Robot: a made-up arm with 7 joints. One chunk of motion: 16 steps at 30 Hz.
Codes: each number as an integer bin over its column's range. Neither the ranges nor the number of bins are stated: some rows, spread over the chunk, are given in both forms.
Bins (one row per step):
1: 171 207 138 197 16 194 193
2: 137 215 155 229 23 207 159
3: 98 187 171 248 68 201 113
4: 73 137 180 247 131 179 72
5: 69 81 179 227 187 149 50
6: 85 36 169 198 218 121 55
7: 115 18 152 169 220 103 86
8: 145 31 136 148 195 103 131
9: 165 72 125 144 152 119 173
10: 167 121 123 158 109 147 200
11: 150 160 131 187 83 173 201
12: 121 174 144 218 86 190 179
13: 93 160 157 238 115 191 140
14: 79 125 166 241 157 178 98
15: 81 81 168 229 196 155 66
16: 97 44 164 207 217 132 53
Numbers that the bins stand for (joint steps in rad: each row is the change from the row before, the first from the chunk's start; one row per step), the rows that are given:
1: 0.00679 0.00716 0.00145 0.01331 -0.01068 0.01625 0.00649
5: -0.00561 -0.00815 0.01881 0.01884 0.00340 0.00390 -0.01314
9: 0.00606 -0.00925 -0.00406 0.00354 0.00052 -0.00433 0.00375
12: 0.00071 0.00315 0.00399 0.01718 -0.00492 0.01516 0.00457
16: -0.00221 -0.01265 0.01246 0.01515 0.00587 -0.00076 -0.01273
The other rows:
2: 0.00265 0.00814 0.00865 0.01921 -0.01011 0.01982 0.00182
3: -0.00209 0.00473 0.01542 0.02271 -0.00640 0.01818 -0.00449
4: -0.00513 -0.00135 0.01924 0.02253 -0.00121 0.01214 -0.01012
6: -0.00367 -0.01362 0.01458 0.01349 0.00595 -0.00378 -0.01245
7: -0.00002 -0.01581 0.00738 0.00815 0.00612 -0.00873 -0.00820
8: 0.00363 -0.01423 0.00060 0.00428 0.00406 -0.00873 -0.00202
10: 0.00630 -0.00329 -0.00491 0.00612 -0.00302 0.00335 0.00745
11: 0.00424 0.00145 -0.00152 0.01147 -0.00516 0.01049 0.00759
13: -0.00269 0.00145 0.00949 0.02087 -0.00253 0.01543 -0.00078
14: -0.00440 -0.00280 0.01331 0.02142 0.00093 0.01186 -0.00655
15: -0.00415 -0.00815 0.01415 0.01921 0.00414 0.00555 -0.01094

